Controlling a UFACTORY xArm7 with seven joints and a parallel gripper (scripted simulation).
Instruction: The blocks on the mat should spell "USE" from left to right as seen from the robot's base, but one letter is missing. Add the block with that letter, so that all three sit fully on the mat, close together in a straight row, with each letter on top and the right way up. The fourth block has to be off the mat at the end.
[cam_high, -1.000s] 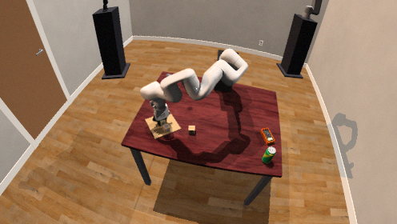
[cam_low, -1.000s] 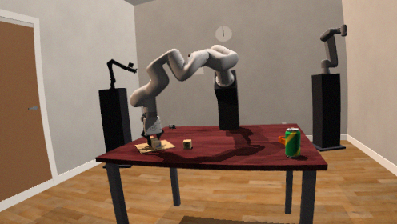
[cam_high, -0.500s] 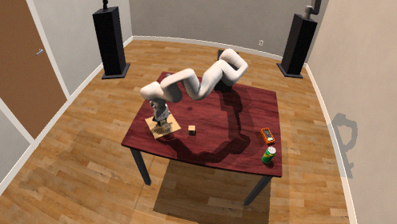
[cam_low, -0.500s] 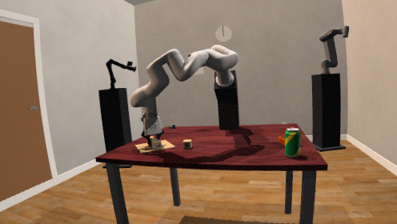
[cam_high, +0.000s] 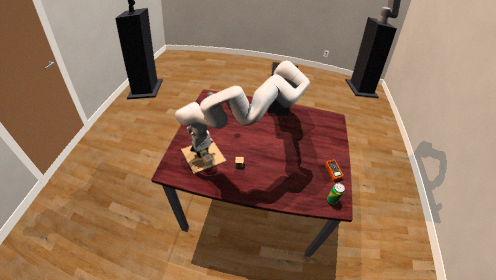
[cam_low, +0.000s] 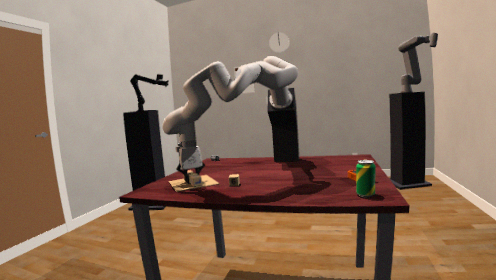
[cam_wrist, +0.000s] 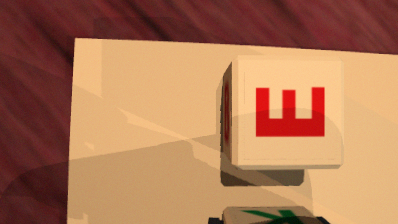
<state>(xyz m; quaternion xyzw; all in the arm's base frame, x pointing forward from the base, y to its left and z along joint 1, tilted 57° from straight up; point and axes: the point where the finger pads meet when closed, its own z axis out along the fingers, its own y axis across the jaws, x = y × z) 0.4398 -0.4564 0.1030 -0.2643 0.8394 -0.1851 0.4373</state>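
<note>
My hand is 2 cm above the tan mat. From my hand the other things lie so: letter block: 21 cm to the left, 7 cm ahead; green soda can: 70 cm to the left, 34 cm ahead, 4 cm above; small grey object: 58 cm behind, 1 cm to the left, 1 cm below.
</note>
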